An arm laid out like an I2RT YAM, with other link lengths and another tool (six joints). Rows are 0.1 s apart.
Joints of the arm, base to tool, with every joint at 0 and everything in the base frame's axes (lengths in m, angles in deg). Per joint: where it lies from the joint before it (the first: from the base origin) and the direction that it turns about. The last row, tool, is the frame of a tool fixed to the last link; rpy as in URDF.
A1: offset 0 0 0.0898 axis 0 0 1
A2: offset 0.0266 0.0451 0.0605 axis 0 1 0
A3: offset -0.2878 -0.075 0 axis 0 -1 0
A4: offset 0.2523 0.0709 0.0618 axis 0 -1 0
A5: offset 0.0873 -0.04 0.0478 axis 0 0 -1
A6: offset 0.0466 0 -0.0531 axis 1 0 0
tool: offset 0.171 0.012 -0.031 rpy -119.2 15.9 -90
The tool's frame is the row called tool.
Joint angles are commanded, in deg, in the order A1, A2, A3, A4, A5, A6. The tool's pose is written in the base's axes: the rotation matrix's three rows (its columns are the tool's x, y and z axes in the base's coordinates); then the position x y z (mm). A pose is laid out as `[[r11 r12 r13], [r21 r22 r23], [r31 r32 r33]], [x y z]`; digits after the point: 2 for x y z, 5 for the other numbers.
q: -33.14 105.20 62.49 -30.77 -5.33 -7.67
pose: [[-0.63174 -0.76872 -0.09987], [-0.76440 0.59635 0.24508], [-0.12884 0.23117 -0.96434]], [333.60 -183.25 0.89]
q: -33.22 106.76 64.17 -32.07 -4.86 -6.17
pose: [[-0.65590 -0.74657 -0.11145], [-0.74439 0.61522 0.25960], [-0.12524 0.25323 -0.95926]], [334.36 -185.49 -1.85]
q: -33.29 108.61 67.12 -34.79 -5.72 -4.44
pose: [[-0.67723 -0.72636 -0.11729], [-0.72193 0.62523 0.29648], [-0.14202 0.28546 -0.94781]], [338.77 -183.92 -0.83]
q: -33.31 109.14 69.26 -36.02 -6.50 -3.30
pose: [[-0.68682 -0.71999 -0.09944], [-0.70893 0.63344 0.31012], [-0.16029 0.28349 -0.94548]], [347.26 -185.40 5.61]
